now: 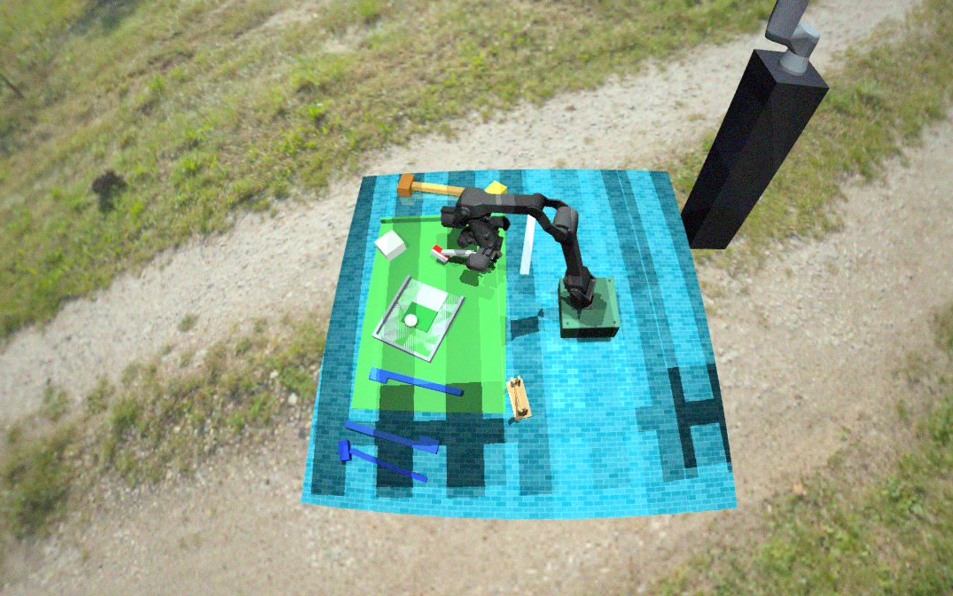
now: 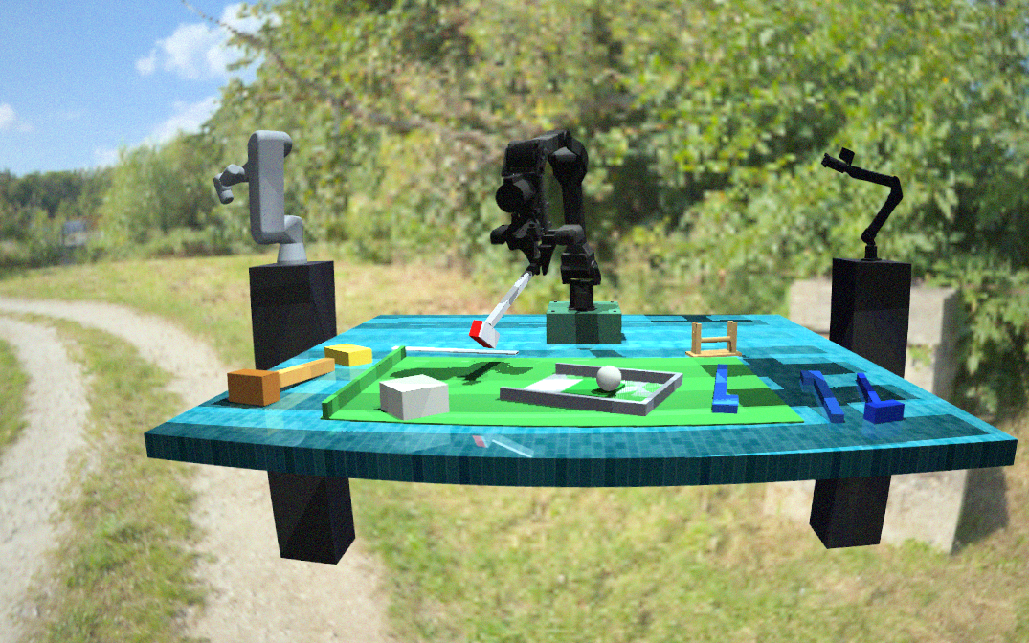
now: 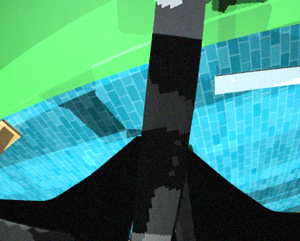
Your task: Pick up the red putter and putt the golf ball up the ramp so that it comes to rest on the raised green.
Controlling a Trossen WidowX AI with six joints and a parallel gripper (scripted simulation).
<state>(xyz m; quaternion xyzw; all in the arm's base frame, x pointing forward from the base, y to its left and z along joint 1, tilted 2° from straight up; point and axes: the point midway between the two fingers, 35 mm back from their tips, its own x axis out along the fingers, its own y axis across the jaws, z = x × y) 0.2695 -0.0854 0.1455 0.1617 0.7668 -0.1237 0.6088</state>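
Now: gripper tip 11 cm short of the red putter, 5 cm to the left of it and 3 cm above it. The rest, counted from my gripper tip: white bar: 21 cm to the right, 18 cm below, 11 cm behind; white golf ball: 28 cm ahead, 15 cm below, 13 cm to the left; grey frame: 26 cm ahead, 17 cm below, 12 cm to the left.
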